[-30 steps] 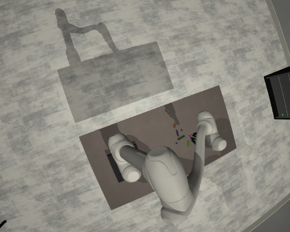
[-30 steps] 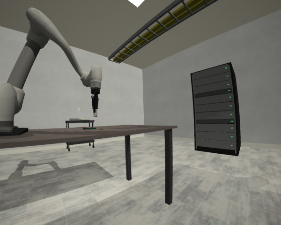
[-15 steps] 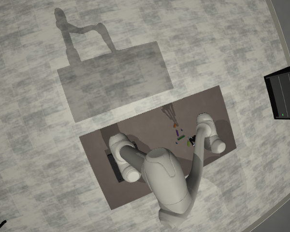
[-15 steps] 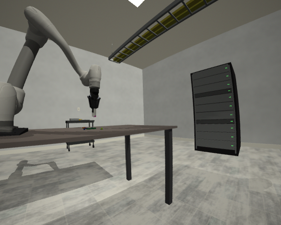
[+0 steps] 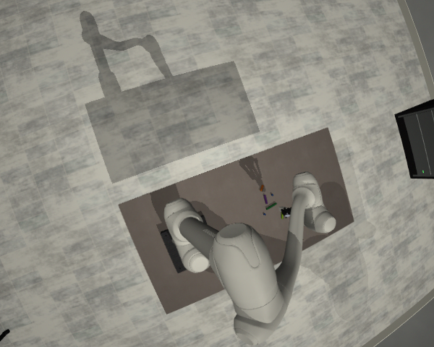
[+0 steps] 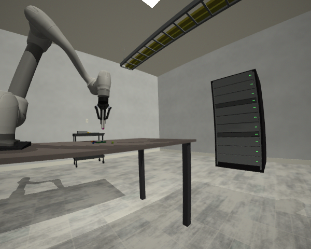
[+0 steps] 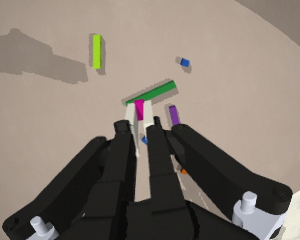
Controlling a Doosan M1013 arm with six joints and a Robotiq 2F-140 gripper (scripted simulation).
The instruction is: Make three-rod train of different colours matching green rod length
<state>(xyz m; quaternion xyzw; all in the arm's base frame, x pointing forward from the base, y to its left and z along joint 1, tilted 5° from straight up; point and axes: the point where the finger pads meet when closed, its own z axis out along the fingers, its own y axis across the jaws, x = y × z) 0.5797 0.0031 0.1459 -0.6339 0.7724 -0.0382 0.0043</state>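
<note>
My hand is 1 cm past the green rod, 1 cm to the right of it and 13 cm above it. The rest, counted from my hand: magenta rod (3 cm below); then lime rod (4 cm ahead, 8 cm to the right, 13 cm below); then purple rod (4 cm behind, 7 cm to the left, 13 cm below).
</note>
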